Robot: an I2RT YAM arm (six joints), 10 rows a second.
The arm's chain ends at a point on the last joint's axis. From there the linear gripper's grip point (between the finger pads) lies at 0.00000 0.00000 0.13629 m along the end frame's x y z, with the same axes.
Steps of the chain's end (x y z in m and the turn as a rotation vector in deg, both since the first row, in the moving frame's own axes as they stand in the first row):
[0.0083, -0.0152, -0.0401, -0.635, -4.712, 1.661]
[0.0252, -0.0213, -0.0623, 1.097, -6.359, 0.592]
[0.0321, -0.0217, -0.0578, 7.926, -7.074, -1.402]
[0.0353, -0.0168, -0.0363, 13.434, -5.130, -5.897]
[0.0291, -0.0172, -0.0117, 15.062, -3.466, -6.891]
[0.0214, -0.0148, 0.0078, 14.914, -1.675, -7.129]
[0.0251, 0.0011, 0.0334, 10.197, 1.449, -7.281]
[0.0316, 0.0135, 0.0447, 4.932, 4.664, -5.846]
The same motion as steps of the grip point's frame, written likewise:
[-0.0029, -0.0139, -0.0406, -0.635, -4.712, 1.661]
[0.0101, -0.0240, -0.0632, 1.097, -6.359, 0.592]
[0.0151, -0.0402, -0.0601, 7.926, -7.074, -1.402]
[0.0216, -0.0477, -0.0406, 13.434, -5.130, -5.897]
[0.0188, -0.0520, -0.0166, 15.062, -3.466, -6.891]
[0.0153, -0.0495, 0.0032, 14.914, -1.675, -7.129]
[0.0270, -0.0232, 0.0312, 10.197, 1.449, -7.281]
[0.0421, 0.0013, 0.0437, 4.932, 4.664, -5.846]

